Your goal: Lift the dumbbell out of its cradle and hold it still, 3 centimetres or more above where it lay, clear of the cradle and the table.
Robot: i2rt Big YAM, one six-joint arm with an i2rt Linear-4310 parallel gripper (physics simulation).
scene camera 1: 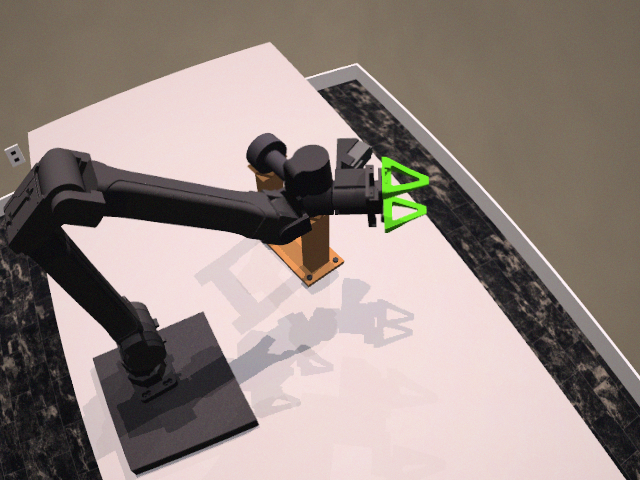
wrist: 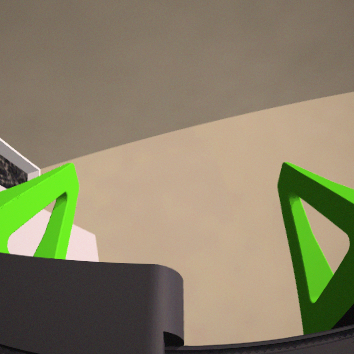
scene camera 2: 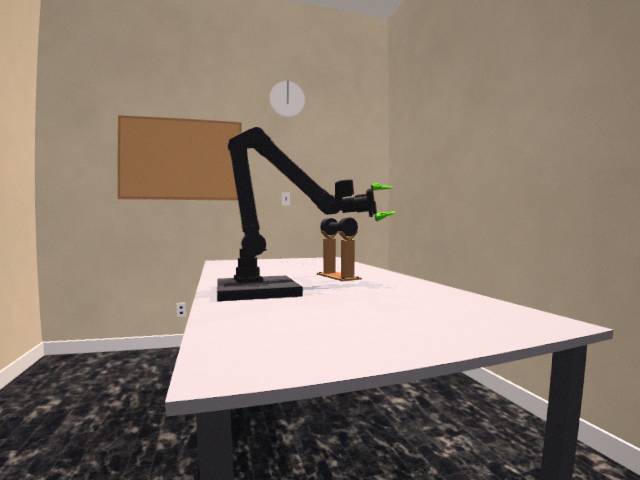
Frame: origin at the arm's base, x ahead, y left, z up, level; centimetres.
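Seen in the pictures: gripper, between the fingertips: point(scene camera 1: 427, 196) point(wrist: 177, 173) point(scene camera 2: 394, 200); arm's base, origin of its link: point(scene camera 1: 148, 371) point(scene camera 2: 248, 280).
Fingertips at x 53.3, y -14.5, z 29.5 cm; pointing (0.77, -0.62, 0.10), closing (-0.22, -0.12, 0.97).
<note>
Pixels of each thing's top centre, then the offset from my fingertips to it. Level surfaces: height alone.
- dark dumbbell, centre of its top: point(scene camera 1: 288, 158) point(scene camera 2: 338, 217) dx -10.4, dy +26.5, dz -6.5 cm
- orange-brown cradle, centre of its top: point(scene camera 1: 289, 179) point(scene camera 2: 338, 230) dx -10.4, dy +26.5, dz -12.2 cm
- pale table, height of its surface: dz -32.7 cm
The dark dumbbell point(scene camera 1: 266, 152) point(scene camera 2: 348, 226) lies level across the tops of the two posts of the orange-brown cradle point(scene camera 1: 315, 245) point(scene camera 2: 347, 258), which stands on the table. In scene camera 1 the arm's wrist covers the dumbbell's nearer head and part of its handle. My gripper point(scene camera 1: 427, 195) point(scene camera 2: 393, 199) point(wrist: 177, 173) is open and empty, its green fingers wide apart. It points level, away from the base, and is to the right of the dumbbell and higher in scene camera 2. The dumbbell and cradle do not show in the wrist view.
The arm's dark base plate point(scene camera 1: 217, 408) point(scene camera 2: 258, 293) sits on the pale table point(scene camera 1: 413, 413) point(scene camera 2: 387, 341), left of the cradle. The forearm and wrist pass over the cradle area in scene camera 1. The table's far long edge runs beneath the gripper side; walls stand beyond it.
</note>
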